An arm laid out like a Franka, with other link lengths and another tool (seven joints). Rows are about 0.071 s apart.
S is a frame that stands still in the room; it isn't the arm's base.
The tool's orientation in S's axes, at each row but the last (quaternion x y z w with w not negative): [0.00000 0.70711 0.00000 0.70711]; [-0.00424 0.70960 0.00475 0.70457]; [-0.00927 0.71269 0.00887 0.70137]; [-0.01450 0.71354 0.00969 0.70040]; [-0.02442 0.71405 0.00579 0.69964]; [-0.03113 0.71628 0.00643 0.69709]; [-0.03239 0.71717 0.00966 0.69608]
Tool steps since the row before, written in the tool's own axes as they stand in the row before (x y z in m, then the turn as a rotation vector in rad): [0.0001 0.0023 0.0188 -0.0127 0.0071 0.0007]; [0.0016 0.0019 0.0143 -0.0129 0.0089 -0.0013]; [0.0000 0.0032 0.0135 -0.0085 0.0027 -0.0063]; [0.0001 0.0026 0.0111 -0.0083 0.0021 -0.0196]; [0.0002 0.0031 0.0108 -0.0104 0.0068 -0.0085]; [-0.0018 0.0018 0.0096 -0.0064 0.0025 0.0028]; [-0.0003 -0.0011 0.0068 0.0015 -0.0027 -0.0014]
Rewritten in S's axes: [0.0188 0.0023 -0.0001 0.0007 0.0071 0.0127]; [0.0143 0.0021 -0.0017 -0.0013 0.0089 0.0129]; [0.0134 0.0035 -0.0002 -0.0062 0.0025 0.0086]; [0.0110 0.0030 -0.0003 -0.0195 0.0015 0.0087]; [0.0107 0.0035 -0.0005 -0.0086 0.0067 0.0104]; [0.0095 0.0024 0.0015 0.0028 0.0029 0.0062]; [0.0069 -0.0007 0.0001 -0.0013 -0.0028 -0.0014]
